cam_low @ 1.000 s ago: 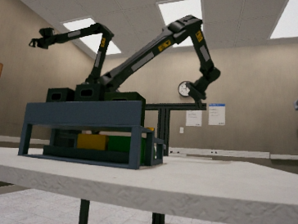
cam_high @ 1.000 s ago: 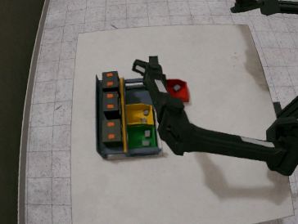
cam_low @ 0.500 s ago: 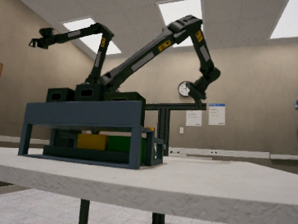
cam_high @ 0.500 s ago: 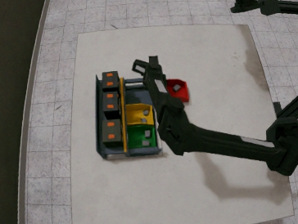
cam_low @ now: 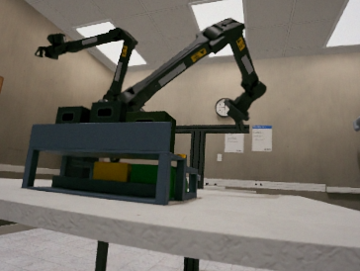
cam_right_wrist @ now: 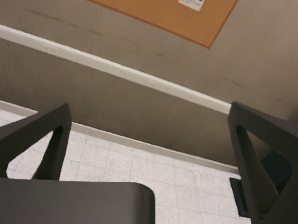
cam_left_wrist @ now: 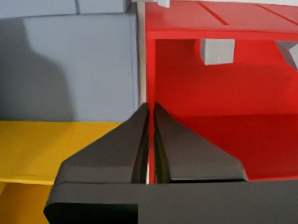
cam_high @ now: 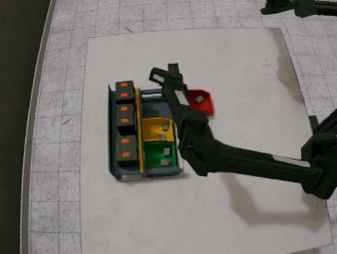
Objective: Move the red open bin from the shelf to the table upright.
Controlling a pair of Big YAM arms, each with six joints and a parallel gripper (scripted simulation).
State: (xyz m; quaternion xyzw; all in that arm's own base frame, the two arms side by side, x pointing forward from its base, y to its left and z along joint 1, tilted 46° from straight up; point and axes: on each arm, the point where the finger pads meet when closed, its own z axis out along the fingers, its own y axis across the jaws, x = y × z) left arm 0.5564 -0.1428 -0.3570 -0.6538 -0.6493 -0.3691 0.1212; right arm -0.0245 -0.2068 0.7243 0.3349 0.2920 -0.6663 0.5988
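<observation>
The red bin is 80 mm behind my left hand and 30 mm below it. From my left hand the other things lie so: green bin 100 mm ahead, 230 mm to the left, 40 mm below; then yellow bin 100 mm ahead, 120 mm to the left, 40 mm below.
</observation>
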